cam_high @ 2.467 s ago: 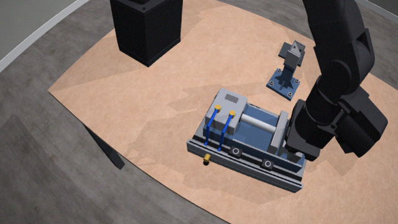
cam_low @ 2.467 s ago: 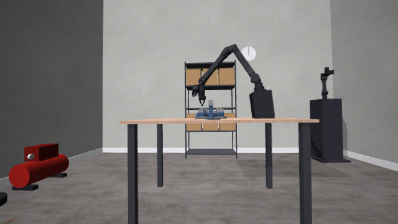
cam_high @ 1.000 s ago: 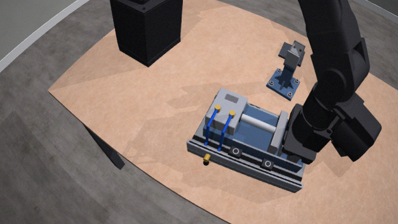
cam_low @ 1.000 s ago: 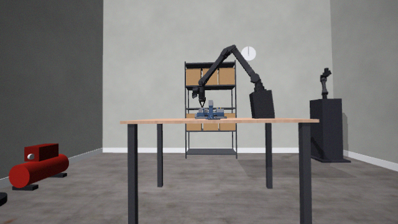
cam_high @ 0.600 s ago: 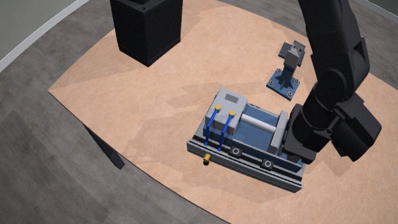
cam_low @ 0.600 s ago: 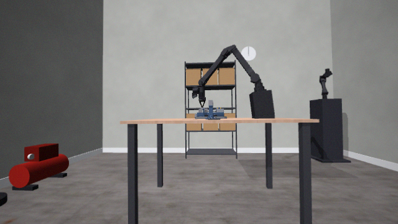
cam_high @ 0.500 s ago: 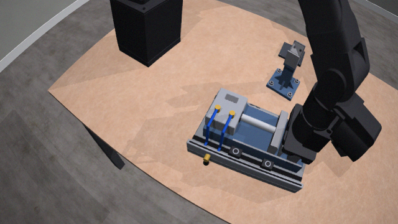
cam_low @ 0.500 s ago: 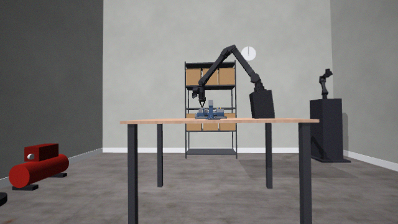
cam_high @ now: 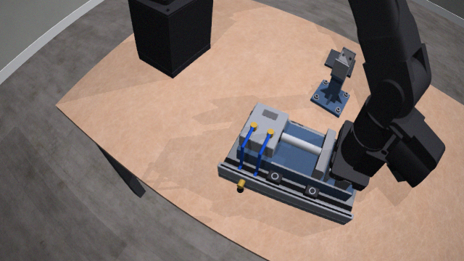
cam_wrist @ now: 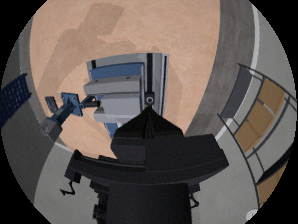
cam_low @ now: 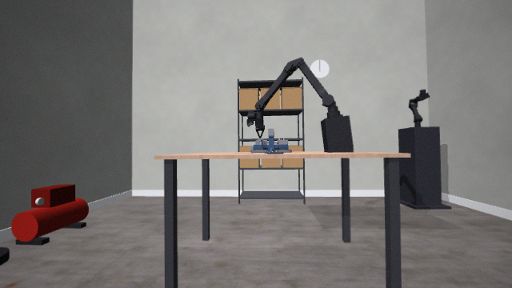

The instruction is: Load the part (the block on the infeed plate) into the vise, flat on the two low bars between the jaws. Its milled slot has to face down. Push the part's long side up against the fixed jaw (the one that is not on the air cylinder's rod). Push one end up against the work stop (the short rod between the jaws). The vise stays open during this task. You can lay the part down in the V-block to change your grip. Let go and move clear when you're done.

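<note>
Now: hand 40 mm to the right of the grey part and 30 mm above it. From my hand the other things lie so: moving jaw 60 mm to the left, 50 mm below, 40 mm behind; fixed jaw 70 mm to the left, 50 mm below, 20 mm ahead; work stop 110 mm to the left, 30 mm below, 10 mm behind.
</note>
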